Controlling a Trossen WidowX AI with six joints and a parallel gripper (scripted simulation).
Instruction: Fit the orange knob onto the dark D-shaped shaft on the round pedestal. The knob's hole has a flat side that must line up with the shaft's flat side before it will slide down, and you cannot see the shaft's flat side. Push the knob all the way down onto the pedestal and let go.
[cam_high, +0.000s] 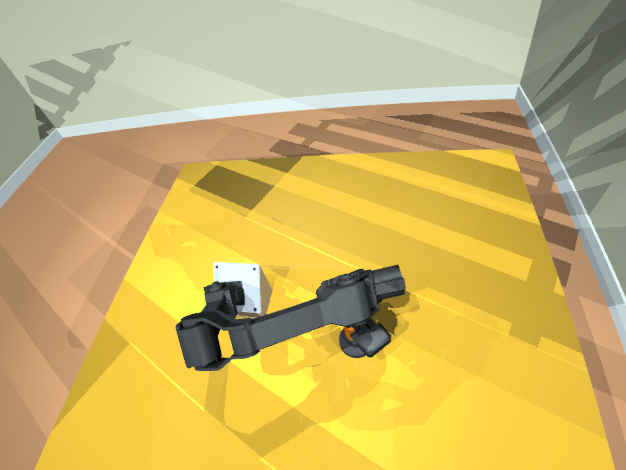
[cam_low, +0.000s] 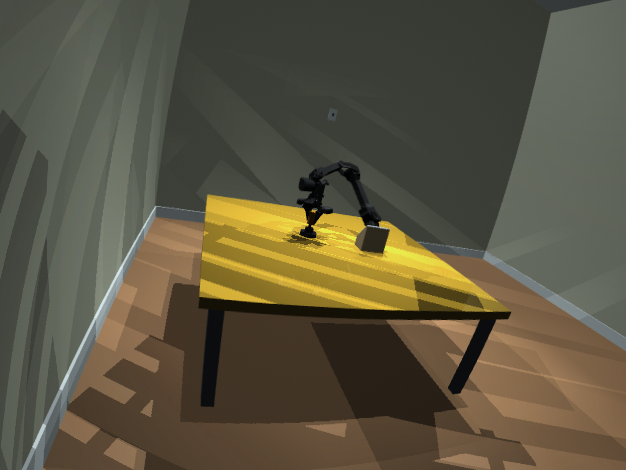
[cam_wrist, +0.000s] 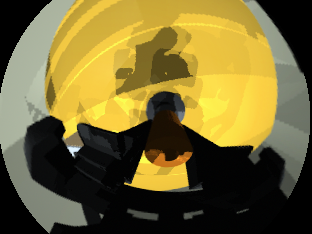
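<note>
Right now my gripper tip is 2 cm below the orange knob. Round my gripper tip: round dark pedestal: 4 cm below.
</note>
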